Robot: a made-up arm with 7 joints. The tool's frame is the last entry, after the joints. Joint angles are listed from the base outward. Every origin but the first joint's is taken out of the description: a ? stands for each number. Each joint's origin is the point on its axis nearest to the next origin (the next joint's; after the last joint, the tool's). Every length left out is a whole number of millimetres.
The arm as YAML. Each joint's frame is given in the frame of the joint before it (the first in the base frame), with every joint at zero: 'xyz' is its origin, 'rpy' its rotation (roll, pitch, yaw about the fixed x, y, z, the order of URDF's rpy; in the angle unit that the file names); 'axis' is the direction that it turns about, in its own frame. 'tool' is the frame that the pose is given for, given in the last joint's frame.
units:
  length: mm
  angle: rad
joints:
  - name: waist
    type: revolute
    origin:
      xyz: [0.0, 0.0, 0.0]
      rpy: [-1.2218, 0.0, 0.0]
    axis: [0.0, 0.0, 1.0]
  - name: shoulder
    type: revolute
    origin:
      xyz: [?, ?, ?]
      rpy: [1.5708, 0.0, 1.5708]
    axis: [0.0, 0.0, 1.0]
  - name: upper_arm
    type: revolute
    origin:
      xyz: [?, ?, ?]
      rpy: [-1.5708, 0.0, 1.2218]
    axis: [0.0, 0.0, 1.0]
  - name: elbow
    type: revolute
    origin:
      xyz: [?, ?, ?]
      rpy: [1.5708, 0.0, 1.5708]
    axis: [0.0, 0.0, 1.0]
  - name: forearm
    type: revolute
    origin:
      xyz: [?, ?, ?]
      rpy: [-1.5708, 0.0, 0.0]
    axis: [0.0, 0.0, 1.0]
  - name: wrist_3
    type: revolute
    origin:
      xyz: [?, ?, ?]
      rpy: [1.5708, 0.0, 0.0]
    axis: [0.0, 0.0, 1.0]
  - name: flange
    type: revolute
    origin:
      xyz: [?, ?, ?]
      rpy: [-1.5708, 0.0, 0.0]
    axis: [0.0, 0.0, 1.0]
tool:
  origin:
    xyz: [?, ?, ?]
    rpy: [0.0, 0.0, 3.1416]
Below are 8 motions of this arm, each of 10 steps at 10 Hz.
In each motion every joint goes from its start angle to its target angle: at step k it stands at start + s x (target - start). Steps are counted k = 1, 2, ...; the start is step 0. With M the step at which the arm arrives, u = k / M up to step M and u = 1 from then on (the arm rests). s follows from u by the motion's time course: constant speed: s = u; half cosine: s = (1 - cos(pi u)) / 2; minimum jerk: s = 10 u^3 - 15 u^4 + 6 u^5.
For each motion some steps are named. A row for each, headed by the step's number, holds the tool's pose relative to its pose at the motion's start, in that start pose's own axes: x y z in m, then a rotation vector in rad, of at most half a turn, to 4 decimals.
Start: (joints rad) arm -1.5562 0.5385 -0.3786 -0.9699 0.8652 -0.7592 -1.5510
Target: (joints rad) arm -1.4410 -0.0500 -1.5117 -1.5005 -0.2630 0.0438 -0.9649
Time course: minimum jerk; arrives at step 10
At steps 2, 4, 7, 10:
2: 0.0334 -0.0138 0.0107 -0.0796 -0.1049 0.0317
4: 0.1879 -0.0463 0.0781 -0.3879 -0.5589 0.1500
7: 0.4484 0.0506 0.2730 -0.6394 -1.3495 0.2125
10: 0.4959 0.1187 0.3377 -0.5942 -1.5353 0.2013

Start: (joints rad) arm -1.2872 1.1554 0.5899 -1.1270 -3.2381 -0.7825 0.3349
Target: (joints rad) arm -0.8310 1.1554 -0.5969 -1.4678 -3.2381 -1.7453 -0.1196
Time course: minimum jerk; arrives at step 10
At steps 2, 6, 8, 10:
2: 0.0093 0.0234 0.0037 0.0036 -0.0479 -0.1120
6: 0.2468 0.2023 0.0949 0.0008 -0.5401 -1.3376
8: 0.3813 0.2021 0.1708 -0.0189 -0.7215 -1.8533
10: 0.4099 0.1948 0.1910 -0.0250 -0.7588 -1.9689

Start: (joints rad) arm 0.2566 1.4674 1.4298 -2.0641 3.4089 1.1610 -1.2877
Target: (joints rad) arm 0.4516 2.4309 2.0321 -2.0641 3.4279 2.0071 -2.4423
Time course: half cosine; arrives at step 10
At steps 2, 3, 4, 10:
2: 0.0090 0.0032 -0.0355 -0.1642 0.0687 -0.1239
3: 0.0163 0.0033 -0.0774 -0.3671 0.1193 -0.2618
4: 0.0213 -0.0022 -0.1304 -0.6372 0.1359 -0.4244
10: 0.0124 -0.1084 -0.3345 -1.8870 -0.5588 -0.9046

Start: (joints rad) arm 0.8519 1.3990 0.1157 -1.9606 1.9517 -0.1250 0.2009
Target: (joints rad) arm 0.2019 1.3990 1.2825 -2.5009 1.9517 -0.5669 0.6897
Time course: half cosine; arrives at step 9
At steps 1, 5, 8, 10:
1: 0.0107 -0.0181 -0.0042 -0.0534 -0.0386 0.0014
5: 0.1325 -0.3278 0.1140 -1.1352 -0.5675 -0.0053
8: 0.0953 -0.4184 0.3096 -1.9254 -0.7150 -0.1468
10: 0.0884 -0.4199 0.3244 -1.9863 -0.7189 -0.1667

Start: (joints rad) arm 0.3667 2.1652 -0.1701 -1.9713 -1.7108 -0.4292 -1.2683
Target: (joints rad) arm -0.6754 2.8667 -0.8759 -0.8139 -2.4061 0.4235 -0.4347
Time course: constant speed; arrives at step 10
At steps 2, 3, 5, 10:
2: 0.1030 -0.0385 0.0593 -0.2612 -0.3224 0.0199
3: 0.1509 -0.0538 0.1089 -0.3983 -0.4742 0.0178
5: 0.2272 -0.0640 0.2441 -0.6637 -0.7622 -0.0071
10: 0.2099 0.1149 0.6480 -1.1019 -1.4434 -0.0675

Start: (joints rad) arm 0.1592 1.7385 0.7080 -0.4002 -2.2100 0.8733 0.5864
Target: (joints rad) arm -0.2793 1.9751 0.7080 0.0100 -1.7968 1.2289 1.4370
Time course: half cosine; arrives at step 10
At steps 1, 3, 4, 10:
1: -0.0023 -0.0013 -0.0015 -0.0097 0.0204 0.0266
3: -0.0201 -0.0119 -0.0111 -0.0699 0.1802 0.2194
4: -0.0342 -0.0208 -0.0160 -0.1020 0.3119 0.3612
10: -0.0979 -0.0673 -0.0107 -0.0748 1.0154 0.9069

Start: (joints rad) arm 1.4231 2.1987 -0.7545 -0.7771 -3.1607 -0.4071 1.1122
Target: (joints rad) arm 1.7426 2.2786 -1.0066 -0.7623 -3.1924 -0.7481 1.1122
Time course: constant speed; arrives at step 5
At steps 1, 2, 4, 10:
1: 0.0142 0.0062 0.0000 -0.0561 -0.0402 -0.1192
2: 0.0285 0.0103 0.0003 -0.1160 -0.0719 -0.2391
4: 0.0566 0.0122 0.0013 -0.2455 -0.1089 -0.4795
10: 0.0698 0.0102 0.0019 -0.3143 -0.1136 -0.5992

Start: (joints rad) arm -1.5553 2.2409 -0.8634 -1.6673 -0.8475 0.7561 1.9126
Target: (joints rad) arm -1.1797 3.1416 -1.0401 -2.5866 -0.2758 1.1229 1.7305
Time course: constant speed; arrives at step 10
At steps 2, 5, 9, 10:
2: 0.0047 -0.0065 0.0355 -0.0495 0.0486 -0.0695
5: 0.0074 -0.0149 0.0990 -0.1186 0.1690 -0.1940
9: 0.0115 -0.0154 0.1969 -0.1759 0.3967 -0.4117
10: 0.0140 -0.0134 0.2225 -0.1812 0.4613 -0.4766

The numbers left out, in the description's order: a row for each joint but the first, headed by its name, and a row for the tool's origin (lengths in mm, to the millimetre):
shoulder: 0.0 0.0 0.0
upper_arm: 185.0 -67.0 0.0
elbow: 0.0 -22.0 0.0
forearm: 44.0 -361.0 0.0
wrist_3: 0.0 0.0 0.0
flange: 0.0 0.0 0.0
tool: 0.0 0.0 0.0

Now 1 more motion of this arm.
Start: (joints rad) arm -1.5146 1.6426 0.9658 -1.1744 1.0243 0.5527 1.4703
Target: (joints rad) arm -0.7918 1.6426 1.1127 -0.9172 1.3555 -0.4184 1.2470
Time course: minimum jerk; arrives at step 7
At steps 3, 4, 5, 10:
3: 0.0205 0.0637 -0.0153 -0.1481 -0.0714 -0.0842
4: 0.0412 0.1052 -0.0163 -0.2611 -0.1488 -0.1623
5: 0.0620 0.1357 -0.0114 -0.3616 -0.2267 -0.2443
10: 0.0767 0.1527 -0.0058 -0.4297 -0.2812 -0.3061

